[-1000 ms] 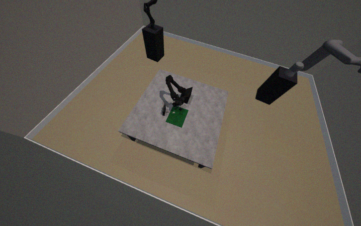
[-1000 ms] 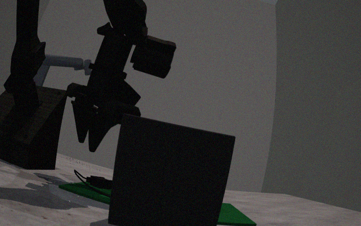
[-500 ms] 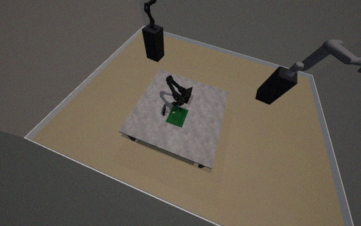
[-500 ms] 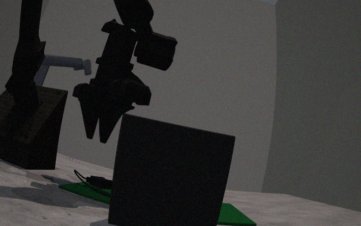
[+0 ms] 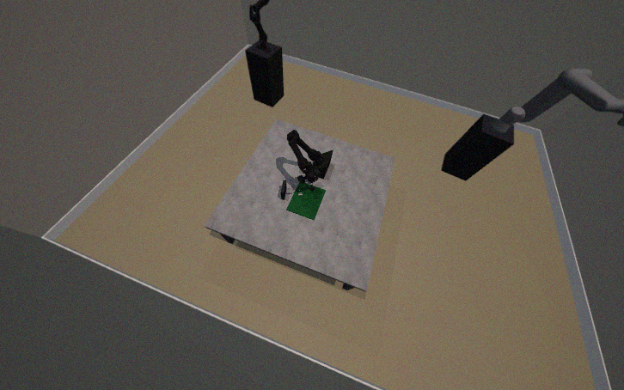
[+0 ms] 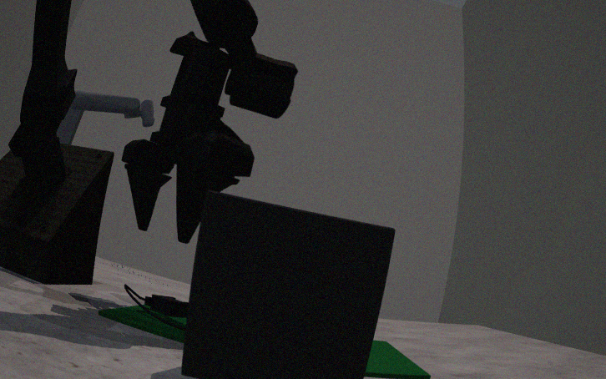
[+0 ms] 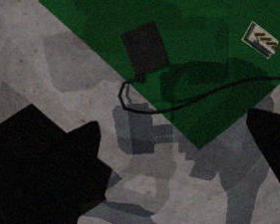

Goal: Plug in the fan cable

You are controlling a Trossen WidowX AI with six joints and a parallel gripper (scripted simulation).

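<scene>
Right now my gripper tip is 80 mm above the dark fan plug, 40 mm to the right of it and 10 mm short of it. Also, from my gripper tip: green board 120 mm ahead, 100 mm below, 50 mm to the left; then fan header 100 mm ahead, 90 mm below, 20 mm to the right; then fan 160 mm ahead, 140 mm to the right, 30 mm below.
</scene>
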